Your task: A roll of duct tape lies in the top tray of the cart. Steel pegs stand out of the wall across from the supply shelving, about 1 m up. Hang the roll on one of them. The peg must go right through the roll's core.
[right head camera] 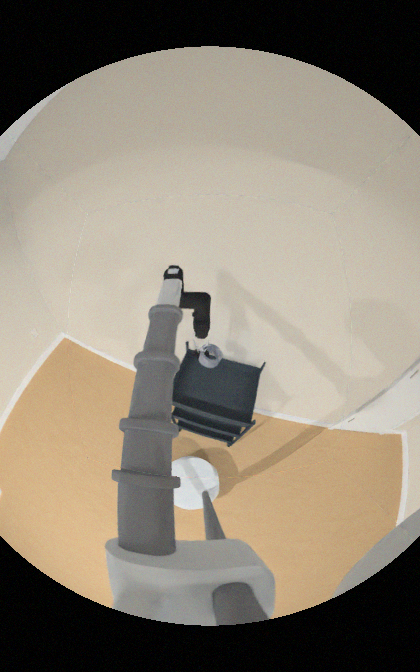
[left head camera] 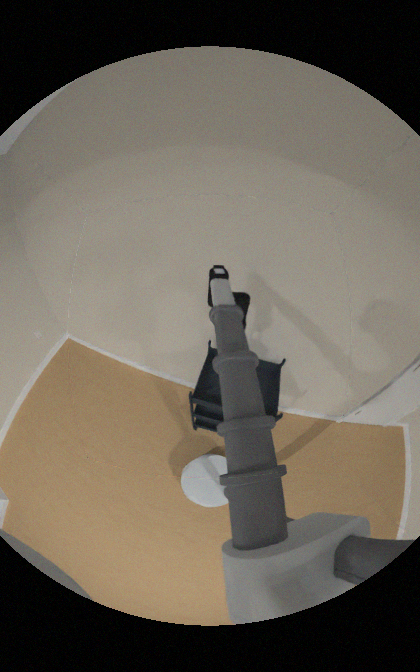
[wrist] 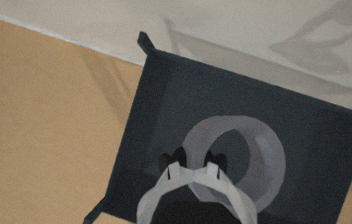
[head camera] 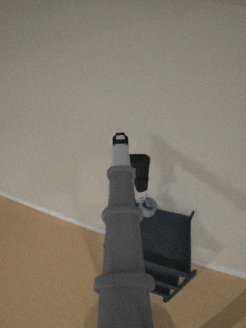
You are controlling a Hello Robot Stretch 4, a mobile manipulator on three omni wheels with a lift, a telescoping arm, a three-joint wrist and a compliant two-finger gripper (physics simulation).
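Frame: origin at the robot's base, x left, y back, z up, level; centimetres.
Seen in the pictures: gripper, fingertip midpoint: (wrist: 193, 159).
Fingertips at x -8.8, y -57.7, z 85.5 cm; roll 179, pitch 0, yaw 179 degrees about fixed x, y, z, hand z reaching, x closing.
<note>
A point is followed by its place in that frame.
The pale grey tape roll (head camera: 152, 212) {z 88.6, x -14.6, y -52.7 cm} (right head camera: 212, 364) (wrist: 274, 160) {z 88.2, x -17.0, y -58.0 cm} is raised above the dark top tray of the cart (head camera: 170, 235) {z 63.5, x -28.4, y -52.5 cm} (left head camera: 270, 385) (right head camera: 220, 385) (wrist: 250, 80) {z 69.0, x -20.3, y -68.2 cm}. My gripper (head camera: 142, 198) (right head camera: 201, 345) (wrist: 193, 159) {z 85.5, x -8.8, y -57.7 cm} is shut on the near-left part of the roll's ring, one finger outside and one at the core side. In the wrist view the core faces up at a slant, with the dark tray showing through it. The lower part of the ring is hidden by the fingers. The steel pegs do not show in these views.
A bare beige wall (head camera: 125, 65) {z 148.9, x -3.0, y -80.5 cm} (left head camera: 210, 225) (right head camera: 300, 240) rises behind the cart. A white round disc (left head camera: 202, 480) (right head camera: 192, 480) is low in front of the cart. My telescoping arm (head camera: 122, 240) {z 127.8, x 0.1, y -21.2 cm} (left head camera: 242, 395) (right head camera: 152, 390) passes over the scene and hides part of the cart.
</note>
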